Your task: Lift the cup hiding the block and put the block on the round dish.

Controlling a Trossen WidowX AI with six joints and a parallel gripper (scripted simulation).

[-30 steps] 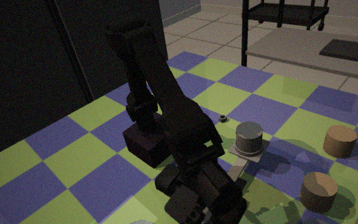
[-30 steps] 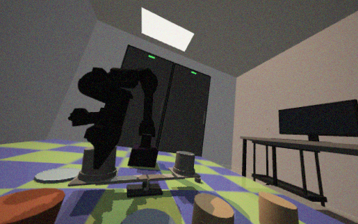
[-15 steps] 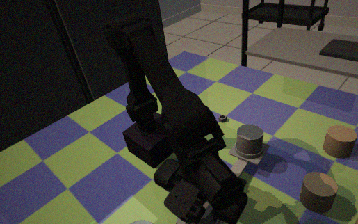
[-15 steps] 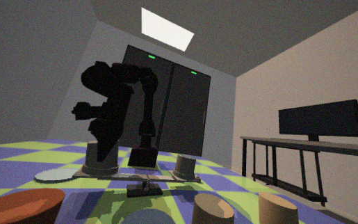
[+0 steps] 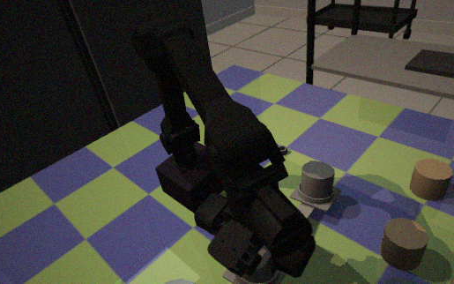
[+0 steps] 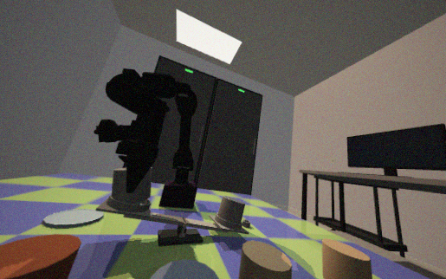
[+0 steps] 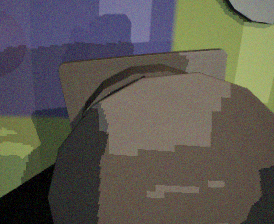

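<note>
Right now my gripper tip is 80 mm past the round dish, 140 mm to the left of it and 100 mm above it. Round my gripper tip: orange-red cylinder: 170 mm ahead, 20 mm to the right, 70 mm below; then cup: 10 mm ahead, 20 mm to the right, 10 mm above.
</note>
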